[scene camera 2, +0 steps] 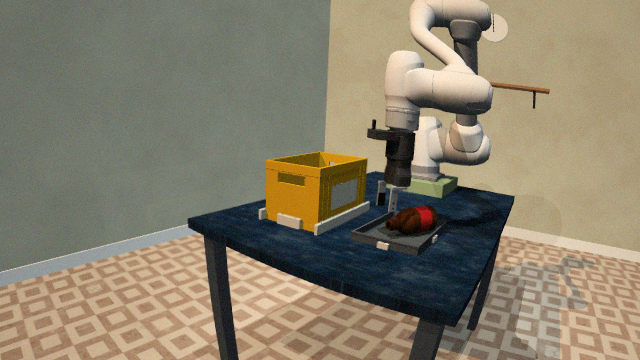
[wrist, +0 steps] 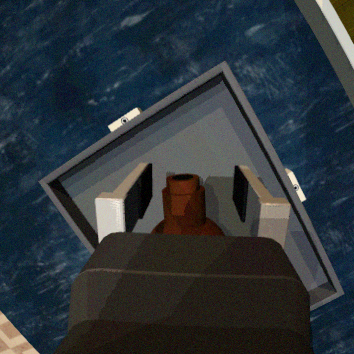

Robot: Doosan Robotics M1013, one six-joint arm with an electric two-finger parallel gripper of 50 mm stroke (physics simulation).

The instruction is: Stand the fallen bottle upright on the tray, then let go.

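Frame: origin at the arm's base, x left, y back, z up, level; metres.
Where they show: gripper, fingertip midpoint: [scene camera 2: 385, 208] [wrist: 192, 180]; arm's base, origin of the base link: [scene camera 2: 423, 176].
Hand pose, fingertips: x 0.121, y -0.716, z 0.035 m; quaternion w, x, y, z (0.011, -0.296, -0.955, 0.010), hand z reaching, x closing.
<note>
Each offset is from my fingertips to the top centre of the thing. "*": to the spot under its first point. Level surfaces: height alone.
The brown bottle @[dx +0.050, dy +0.070, dz -0.007 m] [scene camera 2: 410, 222] [wrist: 184, 212] with a red label lies on its side on the grey tray @[dx +0.034, dy +0.068, dz -0.060 m] [scene camera 2: 402, 244] [wrist: 200, 140]. In the scene view its neck points left; in the wrist view its neck and dark mouth point towards the top, and the gripper body hides the rest. My gripper [scene camera 2: 387, 206] [wrist: 192, 180] is open and points down. In the wrist view the neck shows between the two spread fingers, with a gap on each side. In the scene view the fingers are beside the neck end, behind it; their exact height over it is hard to tell.
A yellow crate @[dx -0.256, dy +0.069, dz +0.089 m] [scene camera 2: 292, 200] stands left of the tray on the dark blue table @[dz -0.086 m] [scene camera 2: 325, 260], with white rails @[dx -0.157, dy +0.070, dz -0.056 m] [scene camera 2: 342, 218] along its base. Small white blocks @[* dx +0.033, dy -0.065, dz -0.078 m] [scene camera 2: 383, 246] [wrist: 125, 120] sit against the tray's outer walls. The arm's green base block [scene camera 2: 432, 187] is at the back.
</note>
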